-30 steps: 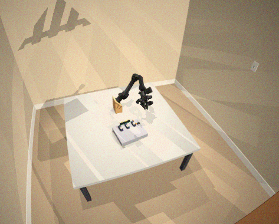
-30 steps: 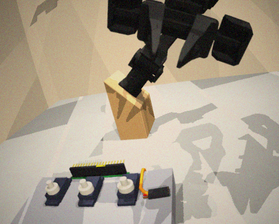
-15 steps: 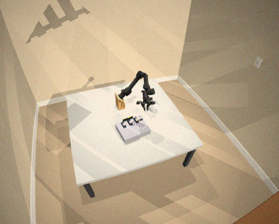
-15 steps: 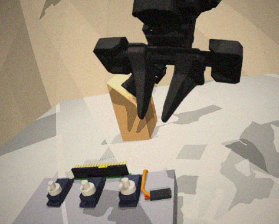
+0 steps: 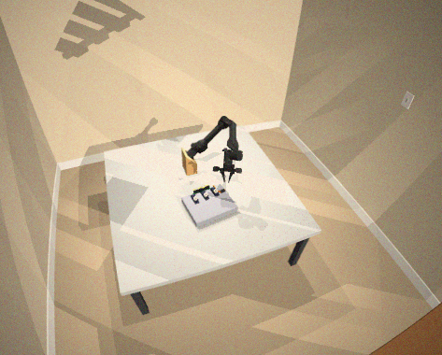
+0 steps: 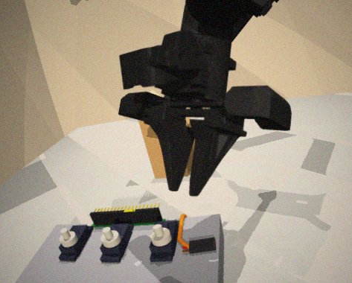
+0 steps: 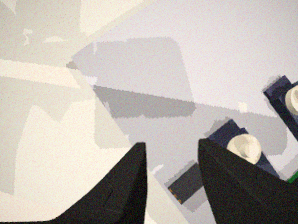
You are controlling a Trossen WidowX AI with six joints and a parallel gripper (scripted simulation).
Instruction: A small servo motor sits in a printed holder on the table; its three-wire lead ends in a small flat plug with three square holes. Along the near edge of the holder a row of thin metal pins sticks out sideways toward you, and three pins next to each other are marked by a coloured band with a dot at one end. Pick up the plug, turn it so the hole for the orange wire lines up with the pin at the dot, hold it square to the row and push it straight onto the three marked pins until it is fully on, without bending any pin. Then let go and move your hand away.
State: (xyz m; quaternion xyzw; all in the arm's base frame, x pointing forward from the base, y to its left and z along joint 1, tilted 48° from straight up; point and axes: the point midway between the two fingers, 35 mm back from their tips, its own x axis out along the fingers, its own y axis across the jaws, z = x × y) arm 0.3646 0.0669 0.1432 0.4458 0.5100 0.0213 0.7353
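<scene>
Now: gripper tip 13 cm to the left of the yellow band, 9 cm past it and 9 cm above it. Round my gripper tip: grey printed holder (14 cm below, 12 cm to the right, 7 cm ahead); black header (14 cm to the right, 10 cm below, 9 cm behind).
</scene>
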